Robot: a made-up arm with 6 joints. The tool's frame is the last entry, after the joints.
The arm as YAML. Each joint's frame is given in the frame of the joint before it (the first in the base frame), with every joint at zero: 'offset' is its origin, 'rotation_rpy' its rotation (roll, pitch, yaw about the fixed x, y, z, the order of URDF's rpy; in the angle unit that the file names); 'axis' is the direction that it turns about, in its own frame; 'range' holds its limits. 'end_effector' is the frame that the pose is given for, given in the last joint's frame.
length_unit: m
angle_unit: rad
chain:
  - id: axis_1
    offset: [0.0, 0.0, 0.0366]
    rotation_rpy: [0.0, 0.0, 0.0]
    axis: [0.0, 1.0, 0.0]
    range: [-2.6, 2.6]
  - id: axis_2
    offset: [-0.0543, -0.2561, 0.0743]
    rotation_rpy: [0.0, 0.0, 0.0]
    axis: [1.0, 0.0, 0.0]
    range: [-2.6, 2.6]
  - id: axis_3
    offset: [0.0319, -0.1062, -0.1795]
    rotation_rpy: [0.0, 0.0, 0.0]
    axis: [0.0, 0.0, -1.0]
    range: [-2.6, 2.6]
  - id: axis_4
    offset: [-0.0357, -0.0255, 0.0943]
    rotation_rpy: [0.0, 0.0, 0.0]
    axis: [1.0, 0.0, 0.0]
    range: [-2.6, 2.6]
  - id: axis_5
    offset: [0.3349, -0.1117, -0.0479]
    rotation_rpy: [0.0, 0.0, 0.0]
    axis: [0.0, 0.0, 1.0]
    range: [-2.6, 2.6]
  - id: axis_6
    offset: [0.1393, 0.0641, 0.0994]
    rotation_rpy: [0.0, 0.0, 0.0]
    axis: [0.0, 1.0, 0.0]
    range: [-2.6, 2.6]
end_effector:
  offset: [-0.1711, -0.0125, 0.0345]
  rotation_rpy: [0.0, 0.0, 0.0]
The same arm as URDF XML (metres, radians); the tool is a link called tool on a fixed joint. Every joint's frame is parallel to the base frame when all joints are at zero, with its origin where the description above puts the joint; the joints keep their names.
<robot name="arm">
<link name="base"/>
<link name="link1"/>
<link name="link2"/>
<link name="link3"/>
<link name="link4"/>
<link name="link5"/>
<link name="link6"/>
<link name="tool"/>
<joint name="axis_1" type="revolute"><parent link="base"/><child link="link1"/><origin xyz="0 0 0.0366"/><axis xyz="0 1 0"/><limit lower="-2.6" upper="2.6"/></joint>
<joint name="axis_2" type="revolute"><parent link="link1"/><child link="link2"/><origin xyz="-0.0543 -0.2561 0.0743"/><axis xyz="1 0 0"/><limit lower="-2.6" upper="2.6"/></joint>
<joint name="axis_3" type="revolute"><parent link="link2"/><child link="link3"/><origin xyz="0.0319 -0.1062 -0.1795"/><axis xyz="0 0 -1"/><limit lower="-2.6" upper="2.6"/></joint>
<joint name="axis_4" type="revolute"><parent link="link3"/><child link="link4"/><origin xyz="-0.0357 -0.0255 0.0943"/><axis xyz="1 0 0"/><limit lower="-2.6" upper="2.6"/></joint>
<joint name="axis_5" type="revolute"><parent link="link4"/><child link="link5"/><origin xyz="0.3349 -0.1117 -0.0479"/><axis xyz="0 0 1"/><limit lower="-2.6" upper="2.6"/></joint>
<joint name="axis_6" type="revolute"><parent link="link5"/><child link="link6"/><origin xyz="0.1393 0.0641 0.0994"/><axis xyz="0 1 0"/><limit lower="-2.6" upper="2.6"/></joint>
<joint name="tool_joint" type="fixed"><parent link="link6"/><child link="tool"/><origin xyz="-0.1711 -0.0125 0.0345"/></joint>
</robot>

